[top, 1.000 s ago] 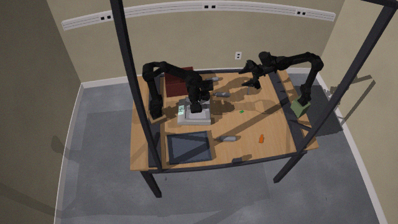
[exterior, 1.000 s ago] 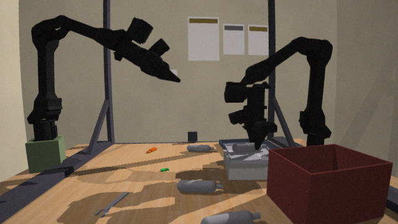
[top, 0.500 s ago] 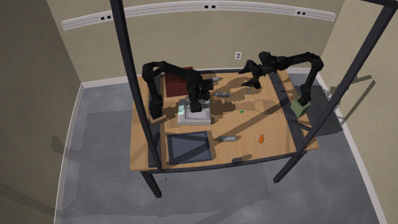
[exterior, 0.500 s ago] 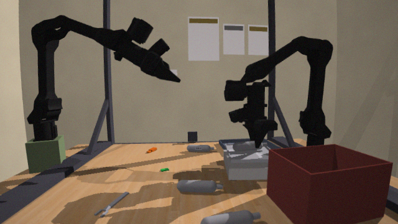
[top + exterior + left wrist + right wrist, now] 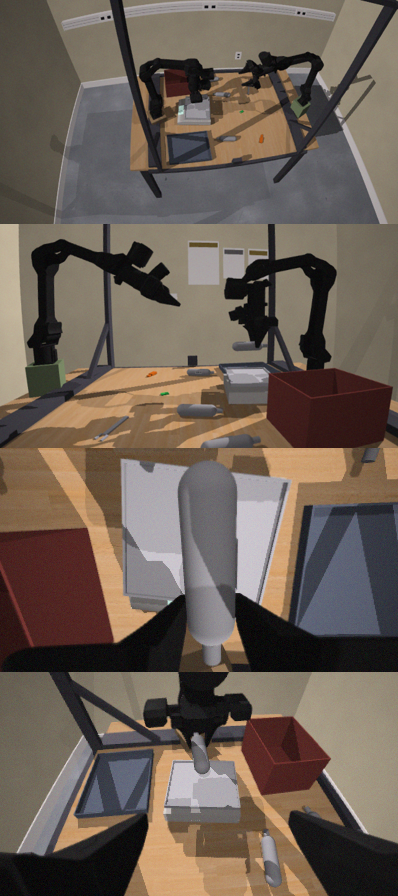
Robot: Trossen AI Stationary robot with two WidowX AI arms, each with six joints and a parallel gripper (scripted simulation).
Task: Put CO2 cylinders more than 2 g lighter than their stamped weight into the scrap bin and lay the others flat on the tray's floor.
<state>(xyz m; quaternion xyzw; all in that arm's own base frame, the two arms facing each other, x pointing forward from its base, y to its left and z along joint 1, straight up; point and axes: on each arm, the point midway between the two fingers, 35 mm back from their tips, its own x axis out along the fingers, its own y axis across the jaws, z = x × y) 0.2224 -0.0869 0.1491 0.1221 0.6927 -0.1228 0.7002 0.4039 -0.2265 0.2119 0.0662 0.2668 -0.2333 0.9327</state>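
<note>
Now: the red scrap bin 240 mm ahead of my left hand, 160 mm below it and 90 mm to the left of it. Also, from my left hand: orange piece: 400 mm to the right, 210 mm behind, 190 mm below; tray: 240 mm behind, 190 mm below, 50 mm to the left; green piece: 310 mm to the right, 190 mm below.
</note>
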